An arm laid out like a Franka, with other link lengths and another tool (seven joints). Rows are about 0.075 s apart.
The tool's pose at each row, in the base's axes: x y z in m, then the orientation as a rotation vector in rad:
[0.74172 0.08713 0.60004 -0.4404 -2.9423 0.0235]
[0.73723 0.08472 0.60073 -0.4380 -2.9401 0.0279]
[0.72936 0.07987 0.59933 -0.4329 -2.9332 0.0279]
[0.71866 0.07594 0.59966 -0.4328 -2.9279 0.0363]
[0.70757 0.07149 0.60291 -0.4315 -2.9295 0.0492]
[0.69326 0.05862 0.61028 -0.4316 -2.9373 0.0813]
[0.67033 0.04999 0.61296 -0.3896 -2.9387 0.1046]
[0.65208 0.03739 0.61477 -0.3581 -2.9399 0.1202]
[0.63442 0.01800 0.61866 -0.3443 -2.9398 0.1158]
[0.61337 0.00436 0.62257 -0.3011 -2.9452 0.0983]
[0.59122 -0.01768 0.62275 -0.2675 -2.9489 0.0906]
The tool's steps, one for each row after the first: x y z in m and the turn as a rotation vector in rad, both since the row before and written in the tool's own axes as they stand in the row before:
[0.00364 -0.00363 0.00004 0.0034 0.0020 -0.0011]
[0.00578 -0.00684 0.00268 0.0014 0.0074 -0.0028]
[0.00900 -0.00683 0.00153 0.0063 0.0043 0.0009]
[0.00972 -0.00758 -0.00118 0.0084 -0.0028 -0.0002]
[0.01103 -0.01680 -0.00456 0.0200 -0.0114 0.0014]
[0.01956 -0.01490 0.00167 0.0183 0.0003 -0.0267]
[0.01431 -0.01691 0.00213 0.0124 -0.0001 -0.0202]
[0.01277 -0.02323 0.00058 -0.0019 0.0018 -0.0095]
[0.01759 -0.01829 0.00085 -0.0092 -0.0001 -0.0302]
[0.01682 -0.02587 0.00494 -0.0032 -0.0006 -0.0231]

